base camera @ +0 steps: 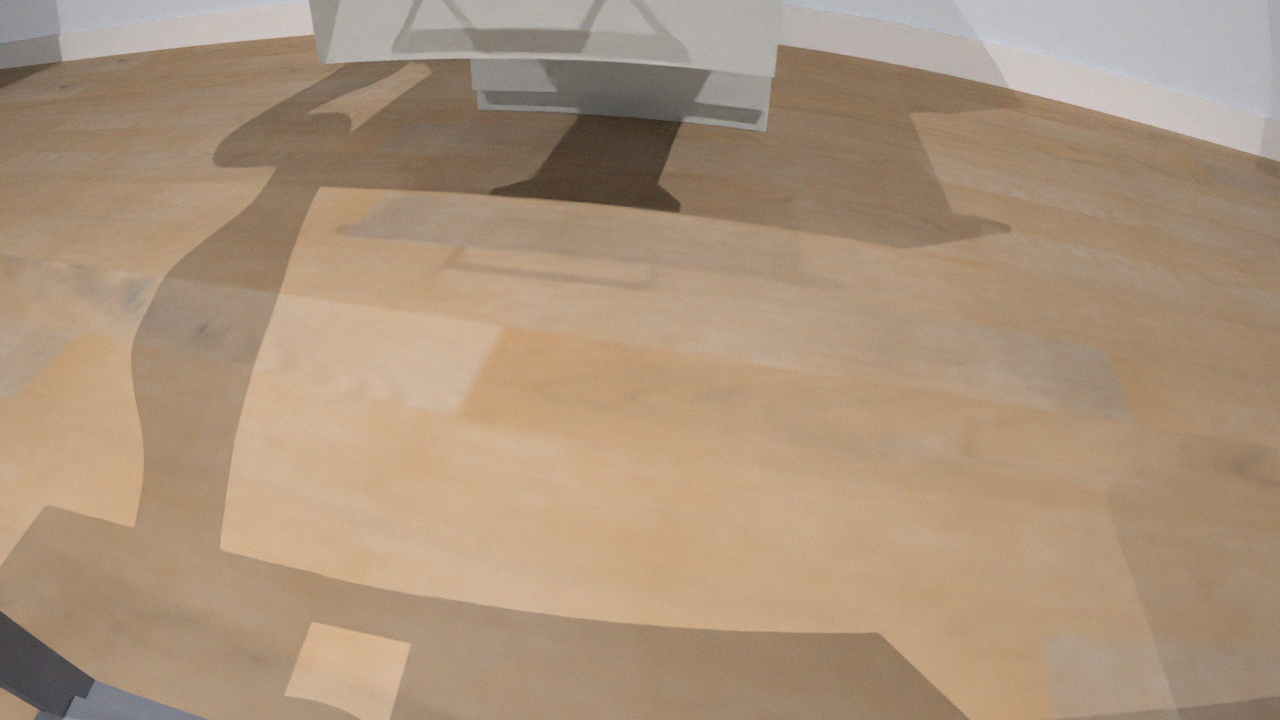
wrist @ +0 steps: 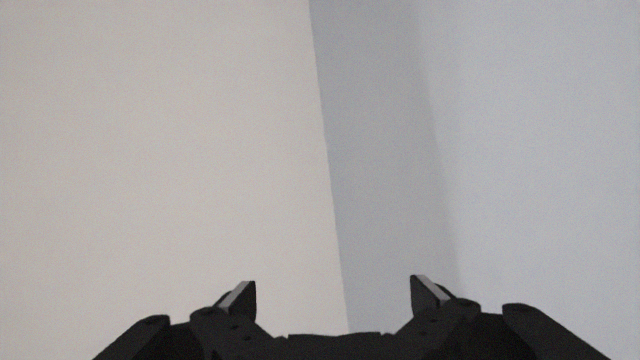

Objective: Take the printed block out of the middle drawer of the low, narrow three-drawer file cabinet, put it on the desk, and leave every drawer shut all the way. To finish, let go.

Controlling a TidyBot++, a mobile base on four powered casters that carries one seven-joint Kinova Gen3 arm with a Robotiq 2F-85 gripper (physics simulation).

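Frame: origin at the arm's base, x ahead, y left, z up, level; metres.
Seen in the pictures: gripper, fingertip midpoint: (wrist: 332,295).
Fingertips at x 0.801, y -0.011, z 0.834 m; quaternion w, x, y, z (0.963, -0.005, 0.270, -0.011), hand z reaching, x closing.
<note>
A point is followed by its place in that frame.
The low file cabinet (base camera: 626,80) {x 0.997, y 0.091, z -0.333 m} stands at the top of the base view, cut off by the frame. A pale grey drawer front (base camera: 546,17) {x 0.651, y 0.120, z -0.164 m} stands out ahead of its lower part, so a drawer is pulled out. The inside of that drawer is hidden. The printed block and the desk top cannot be made out in either view. My gripper (wrist: 332,295) {x 0.801, y -0.011, z 0.834 m} is open and empty in the wrist view, in front of plain pale surfaces, and its distance from the cabinet cannot be told.
White walls with a pale skirting board (base camera: 1029,94) {x 1.453, y -0.725, z -0.396 m} run behind the cabinet. Wooden floor (base camera: 671,402) {x 0.462, y -0.001, z -0.397 m} lies before it, crossed by shadows of the arm and base. A dark and grey part of the robot (base camera: 40,662) {x 0.144, y 0.230, z -0.255 m} shows at the lower left. A cream surface (wrist: 160,150) {x 0.707, y -0.246, z 2.040 m} meets a blue-grey one (wrist: 380,150) {x 1.534, y -0.229, z 1.600 m}.
</note>
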